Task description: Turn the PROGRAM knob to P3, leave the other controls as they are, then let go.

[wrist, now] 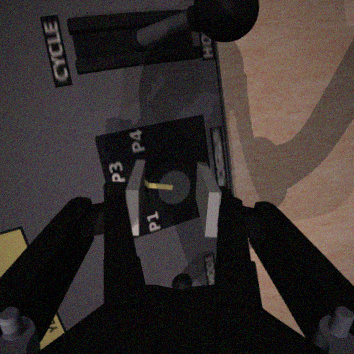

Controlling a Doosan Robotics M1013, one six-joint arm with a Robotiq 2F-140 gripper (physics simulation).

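Places are measured from the arm's base along level axes (x ahead, y left, z up), in millimetres.
Pixels of known places: gripper, fingertip midpoint: [170,177].
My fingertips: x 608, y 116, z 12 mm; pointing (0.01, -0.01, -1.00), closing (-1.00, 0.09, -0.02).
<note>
Ahead of a thing's pixels: the offset from my fingertips to its top centre. "*": to the spot under its first point. Level surfaces: height alone.
The PROGRAM knob {dx -3, dy +5, dz +16 mm} [177,192] stands in the middle of the wrist view, with a round grey top and a yellow pointer line. My gripper [170,177] is shut on the knob, one finger pad on its left side and one on its right. The pointer runs left in the view, roughly toward the P3 mark {* dx +46, dy -5, dz -5 mm} [116,172], but exact alignment is hard to tell. The P4 mark {* dx +28, dy -30, dz -13 mm} [136,141] is above that and the P1 mark {* dx +17, dy +47, dz -13 mm} [154,221] is below. The P2 mark is hidden by the left finger. The knob's lower body and its name label are not clearly readable.
A lever with a black ball {* dx -36, dy -111, dz +56 mm} [226,15] stands in a slot beside the CYCLE label {* dx +82, dy -105, dz +2 mm} [56,51], above the knob in the view. A small dark round part {* dx -6, dy +119, dz -12 mm} [181,281] shows near the gripper's palm. Yellow labels {* dx +135, dy +46, dz +29 mm} [12,247] lie at lower left. Wooden table {dz -107 mm} [300,100] lies right of the panel.
</note>
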